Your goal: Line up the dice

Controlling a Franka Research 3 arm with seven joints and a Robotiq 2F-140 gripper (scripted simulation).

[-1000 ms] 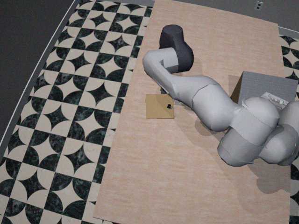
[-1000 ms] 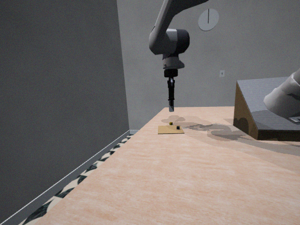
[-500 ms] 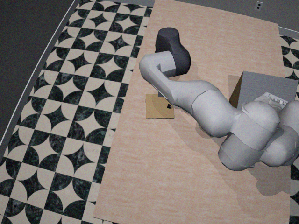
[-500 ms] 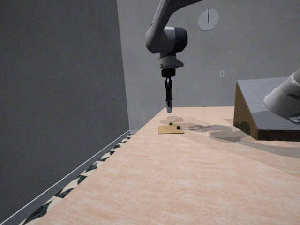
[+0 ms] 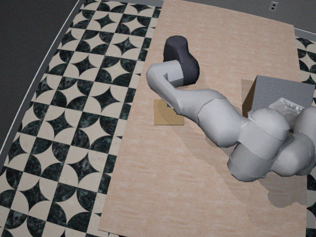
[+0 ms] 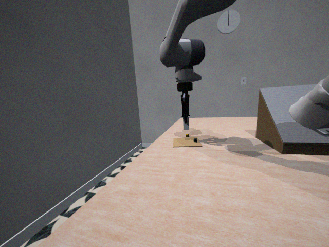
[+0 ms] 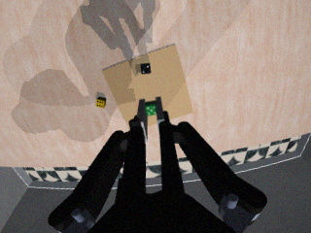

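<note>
My gripper is now 10 cm above the tan mat. From my hand the other things lie so: yellow die 10 cm to the right, 10 cm below; green die 3 cm below; black die 10 cm below, 5 cm behind.
</note>
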